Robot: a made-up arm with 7 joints. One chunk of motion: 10 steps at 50 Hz.
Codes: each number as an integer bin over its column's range. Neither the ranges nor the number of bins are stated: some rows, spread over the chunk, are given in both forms.
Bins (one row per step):
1: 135 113 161 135 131 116 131
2: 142 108 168 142 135 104 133
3: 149 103 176 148 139 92 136
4: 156 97 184 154 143 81 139
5: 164 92 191 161 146 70 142
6: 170 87 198 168 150 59 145
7: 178 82 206 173 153 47 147
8: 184 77 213 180 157 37 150
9: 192 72 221 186 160 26 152
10: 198 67 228 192 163 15 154
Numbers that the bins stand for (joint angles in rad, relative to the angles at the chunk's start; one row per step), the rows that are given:
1: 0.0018 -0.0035 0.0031 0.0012 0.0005 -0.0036 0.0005
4: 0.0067 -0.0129 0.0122 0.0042 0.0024 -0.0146 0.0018
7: 0.0119 -0.0218 0.0208 0.0071 0.0040 -0.0253 0.0031
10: 0.0166 -0.0306 0.0294 0.0101 0.0056 -0.0353 0.0042
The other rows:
2: 0.0034 -0.0065 0.0059 0.0023 0.0012 -0.0074 0.0009
3: 0.0051 -0.0094 0.0090 0.0032 0.0018 -0.0111 0.0013
5: 0.0086 -0.0159 0.0149 0.0053 0.0029 -0.0180 0.0023
6: 0.0100 -0.0188 0.0176 0.0064 0.0035 -0.0215 0.0027
8: 0.0133 -0.0247 0.0235 0.0082 0.0046 -0.0284 0.0035
9: 0.0152 -0.0276 0.0267 0.0092 0.0051 -0.0318 0.0038

